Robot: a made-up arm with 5 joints.
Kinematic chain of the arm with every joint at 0, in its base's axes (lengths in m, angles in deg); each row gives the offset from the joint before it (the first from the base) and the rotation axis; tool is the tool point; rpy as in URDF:
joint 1: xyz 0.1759 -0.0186 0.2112 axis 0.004 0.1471 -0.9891
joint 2: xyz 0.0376 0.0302 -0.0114 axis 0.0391 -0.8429 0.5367
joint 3: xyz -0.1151 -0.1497 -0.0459 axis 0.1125 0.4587 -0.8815
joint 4: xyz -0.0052 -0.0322 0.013 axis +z
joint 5: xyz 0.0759 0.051 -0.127 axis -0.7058 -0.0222 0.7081
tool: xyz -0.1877 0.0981 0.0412 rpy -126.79 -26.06 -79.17
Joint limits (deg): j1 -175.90..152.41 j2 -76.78..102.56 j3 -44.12..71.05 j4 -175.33..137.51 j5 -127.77..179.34
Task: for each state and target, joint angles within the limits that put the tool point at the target. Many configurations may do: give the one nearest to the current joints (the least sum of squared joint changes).
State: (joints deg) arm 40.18 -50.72 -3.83 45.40 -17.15
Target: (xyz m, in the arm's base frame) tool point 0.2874 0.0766 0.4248
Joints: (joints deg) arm 57.29 -76.78 14.82 55.63 -60.34
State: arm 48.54 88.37 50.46 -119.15 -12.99
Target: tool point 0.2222 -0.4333 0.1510
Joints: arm 54.23 99.51 66.18 -147.46 -23.03
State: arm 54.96 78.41 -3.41 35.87 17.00
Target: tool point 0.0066 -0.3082 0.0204
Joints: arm 69.18 66.02 -23.93 41.89 47.83
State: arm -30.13 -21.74 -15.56 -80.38 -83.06
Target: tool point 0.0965 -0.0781 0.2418
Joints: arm -56.15 -15.97 -44.12 -24.79 -86.52
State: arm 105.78 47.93 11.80 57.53 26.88
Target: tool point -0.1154 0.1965 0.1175
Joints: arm 92.20 5.38 2.18 85.43 16.82
